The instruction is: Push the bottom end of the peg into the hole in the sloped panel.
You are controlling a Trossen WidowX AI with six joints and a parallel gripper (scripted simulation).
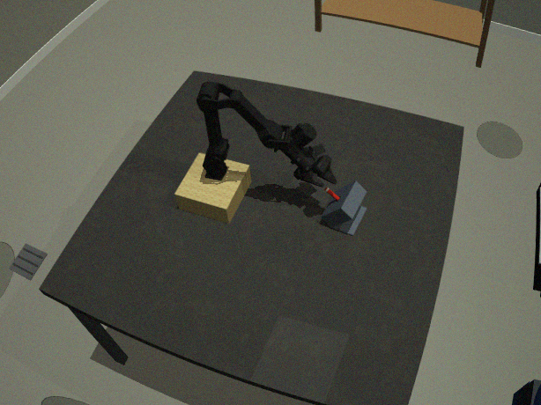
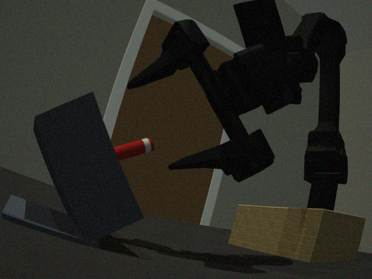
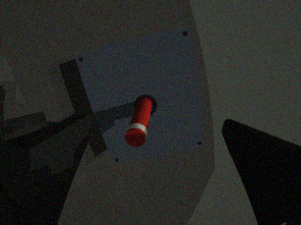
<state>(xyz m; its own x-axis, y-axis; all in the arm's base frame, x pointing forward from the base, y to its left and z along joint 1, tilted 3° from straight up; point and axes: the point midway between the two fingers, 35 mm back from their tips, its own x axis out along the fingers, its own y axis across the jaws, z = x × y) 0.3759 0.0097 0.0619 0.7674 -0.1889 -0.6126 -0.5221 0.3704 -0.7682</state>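
My gripper tip is now 1 cm short of the red peg, 1 cm to the left of it and 3 cm above it. From my gripper tip the other things lie so: sloped panel 6 cm ahead, 2 cm to the right, 6 cm below; then flat grey foot 8 cm ahead, 2 cm to the right, 12 cm below.
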